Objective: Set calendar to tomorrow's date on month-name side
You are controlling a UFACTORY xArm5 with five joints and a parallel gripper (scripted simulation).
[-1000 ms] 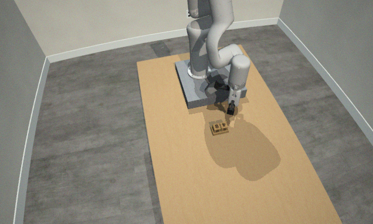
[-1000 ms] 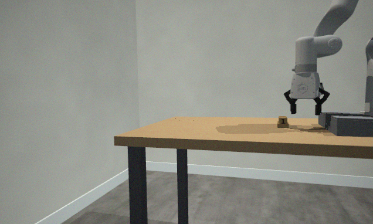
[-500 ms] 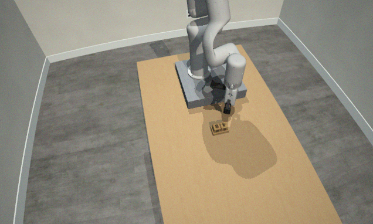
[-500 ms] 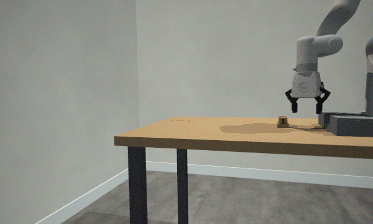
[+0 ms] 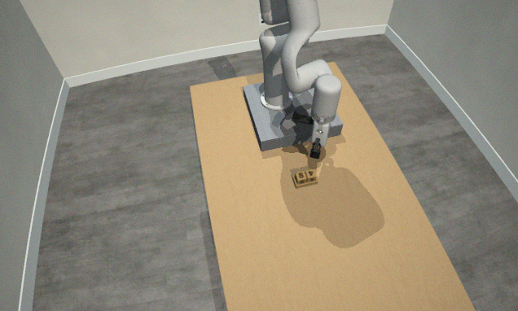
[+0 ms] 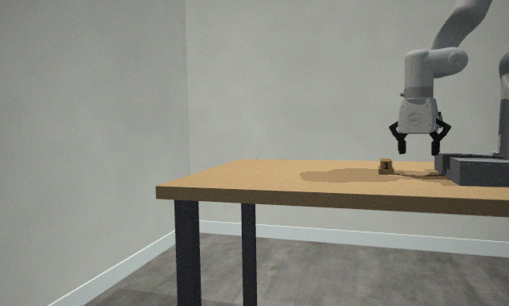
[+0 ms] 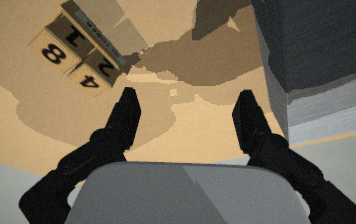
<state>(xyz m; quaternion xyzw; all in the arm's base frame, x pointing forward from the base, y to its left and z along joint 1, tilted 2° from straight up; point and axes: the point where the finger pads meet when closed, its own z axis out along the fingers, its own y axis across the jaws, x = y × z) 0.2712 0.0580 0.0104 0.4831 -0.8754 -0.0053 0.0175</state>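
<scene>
Right now the wooden cube is 90 mm to the right of my hand, 80 mm ahead of it and 50 mm below it. Round my hand: wooden tray 80 mm ahead, 70 mm to the right, 60 mm below.
</scene>
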